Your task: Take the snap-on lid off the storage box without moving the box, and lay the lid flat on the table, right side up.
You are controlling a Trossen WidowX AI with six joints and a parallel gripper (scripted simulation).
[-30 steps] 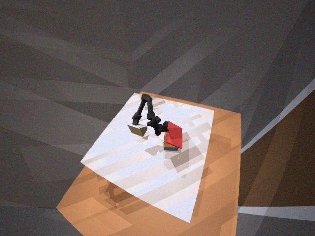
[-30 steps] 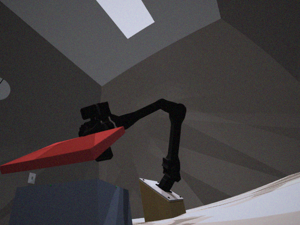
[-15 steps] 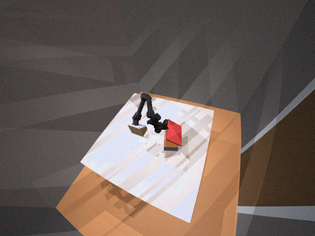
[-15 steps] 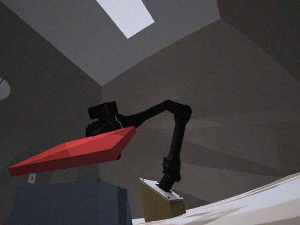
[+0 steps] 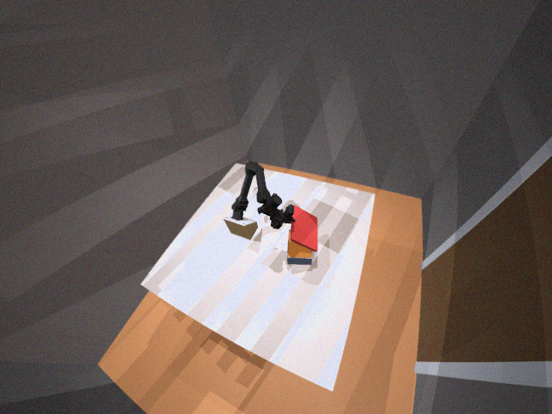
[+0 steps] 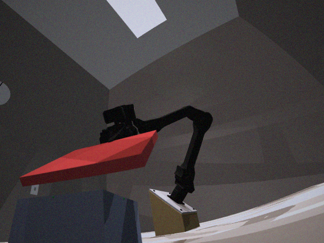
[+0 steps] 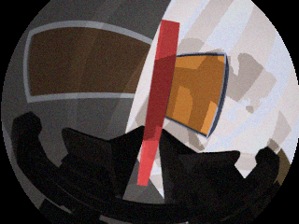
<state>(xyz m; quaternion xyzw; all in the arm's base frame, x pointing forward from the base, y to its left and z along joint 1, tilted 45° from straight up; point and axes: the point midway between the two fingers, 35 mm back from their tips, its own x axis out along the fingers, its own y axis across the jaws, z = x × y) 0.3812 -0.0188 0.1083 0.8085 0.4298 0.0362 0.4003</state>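
Now: gripper tip 6 cm short of the red lid, 2 cm to the right of it and 5 cm above it. From my gripper tip the other things lie so: storage box 6 cm ahead, 4 cm to the right, 19 cm below.
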